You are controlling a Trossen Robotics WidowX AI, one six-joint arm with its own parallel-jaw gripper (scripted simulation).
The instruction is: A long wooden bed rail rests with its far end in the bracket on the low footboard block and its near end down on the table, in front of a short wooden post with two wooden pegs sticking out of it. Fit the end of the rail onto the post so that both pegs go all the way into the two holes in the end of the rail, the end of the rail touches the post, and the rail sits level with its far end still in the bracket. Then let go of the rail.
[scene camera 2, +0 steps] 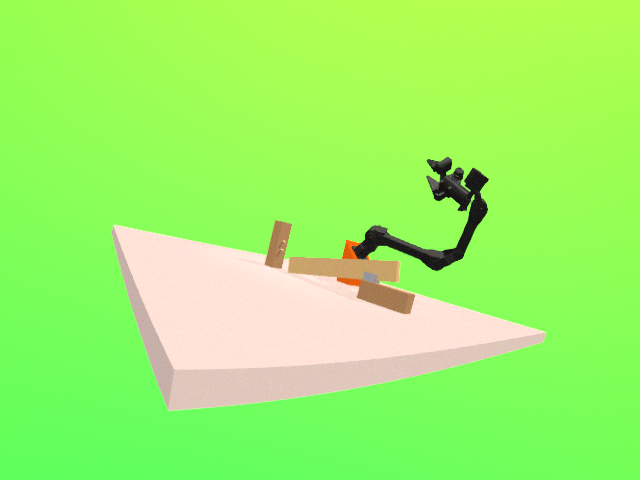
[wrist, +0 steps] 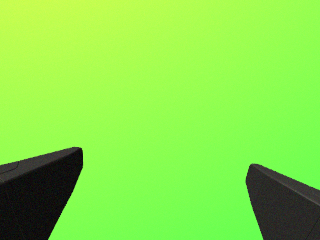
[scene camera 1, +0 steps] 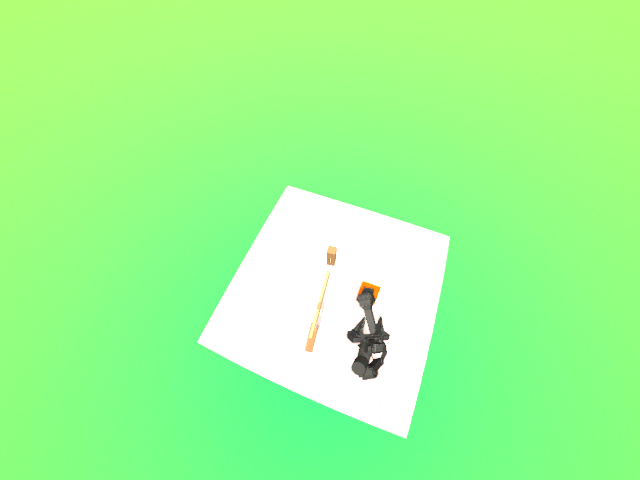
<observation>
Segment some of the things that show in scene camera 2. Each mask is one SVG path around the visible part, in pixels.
My gripper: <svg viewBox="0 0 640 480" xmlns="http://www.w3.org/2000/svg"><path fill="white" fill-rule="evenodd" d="M448 156L440 161L426 160L432 170L440 175L439 182L428 175L426 176L436 202L441 202L446 197L449 199L452 192L461 185L461 181L464 178L464 171L461 167L455 168L452 174L446 175L450 171L453 161Z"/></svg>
A long wooden rail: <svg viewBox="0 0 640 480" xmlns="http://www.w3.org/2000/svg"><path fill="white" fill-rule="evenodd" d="M289 256L287 273L363 280L364 272L377 275L377 281L399 283L400 261Z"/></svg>
</observation>
